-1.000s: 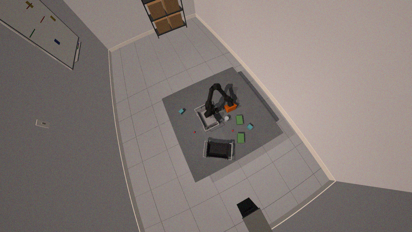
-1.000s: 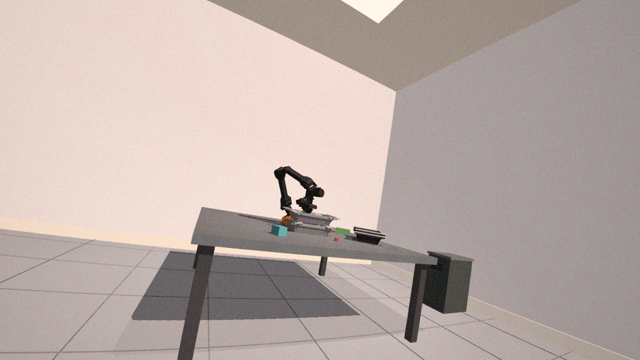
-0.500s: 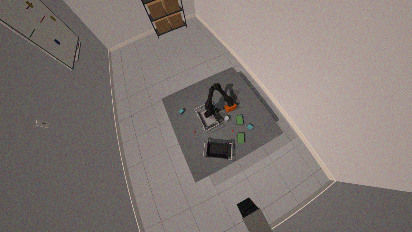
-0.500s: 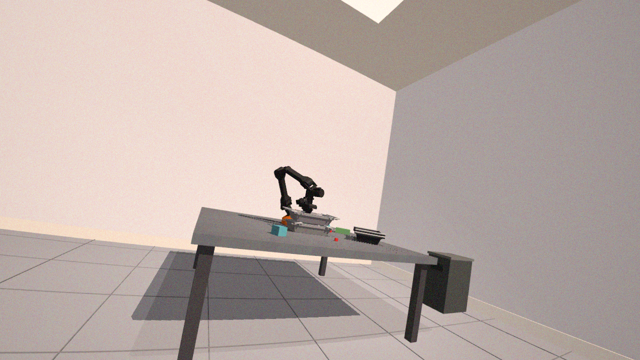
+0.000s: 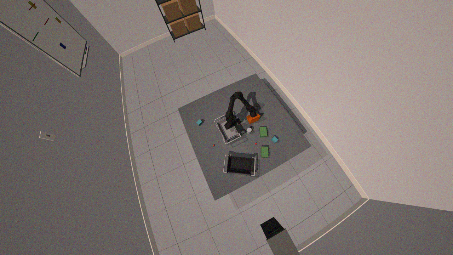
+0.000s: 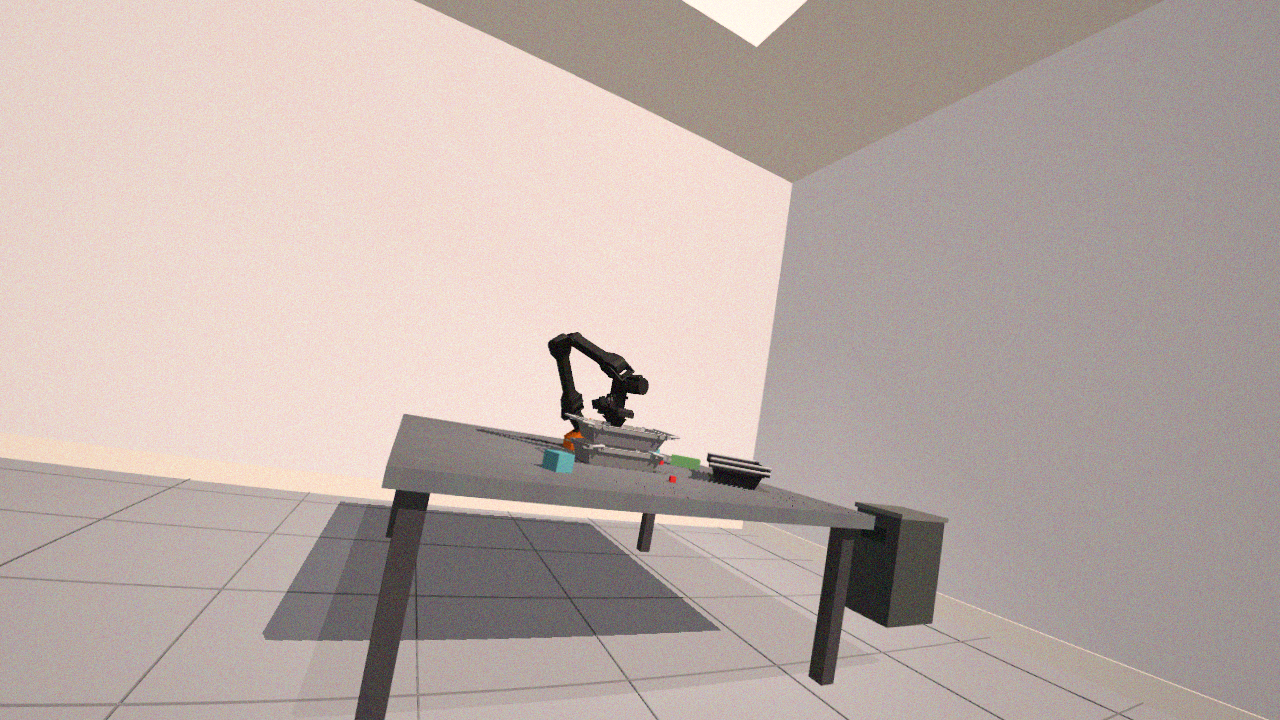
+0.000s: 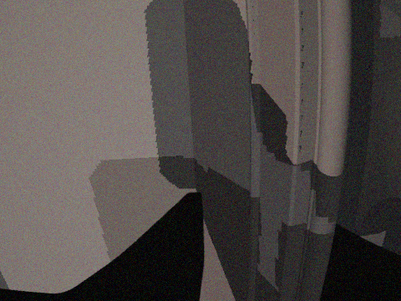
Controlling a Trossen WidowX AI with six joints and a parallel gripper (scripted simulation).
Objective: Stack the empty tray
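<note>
The grey tray is 70 mm ahead of my gripper tip and 30 mm above it.
</note>
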